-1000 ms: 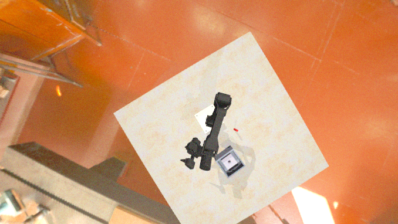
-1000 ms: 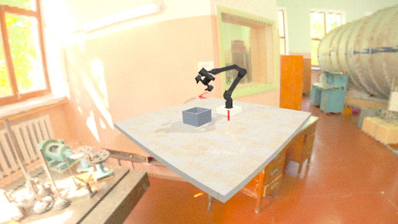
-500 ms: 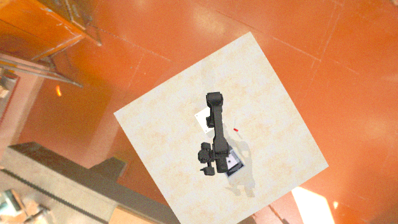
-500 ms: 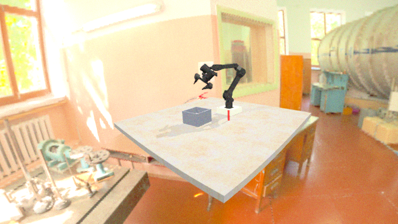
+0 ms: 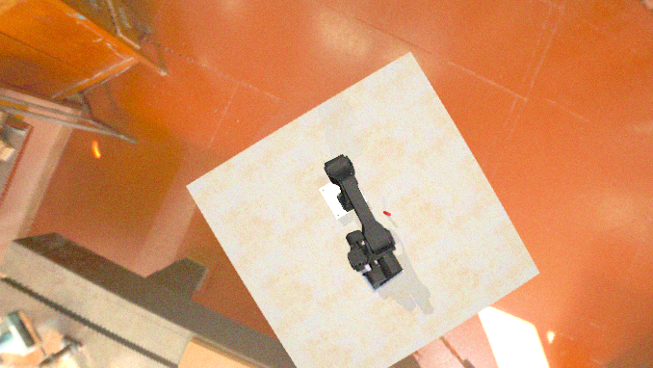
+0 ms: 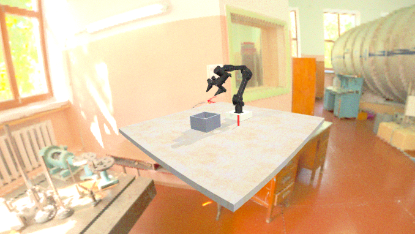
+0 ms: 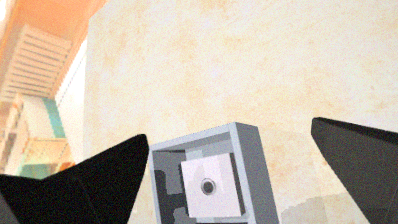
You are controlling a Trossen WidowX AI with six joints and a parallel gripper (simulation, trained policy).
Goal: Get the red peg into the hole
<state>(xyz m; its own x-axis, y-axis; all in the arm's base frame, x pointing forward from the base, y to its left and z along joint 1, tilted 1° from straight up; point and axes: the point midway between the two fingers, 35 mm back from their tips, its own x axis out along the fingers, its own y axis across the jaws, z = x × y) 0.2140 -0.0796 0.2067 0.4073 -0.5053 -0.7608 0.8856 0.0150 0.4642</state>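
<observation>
My gripper tip is 70 mm past the red peg, 230 mm to the right of it and 190 mm above it. From my gripper tip the other things lie so: grey box: 120 mm ahead, 60 mm to the left, 210 mm below; pale plate: 120 mm ahead, 60 mm to the left, 190 mm below.
</observation>
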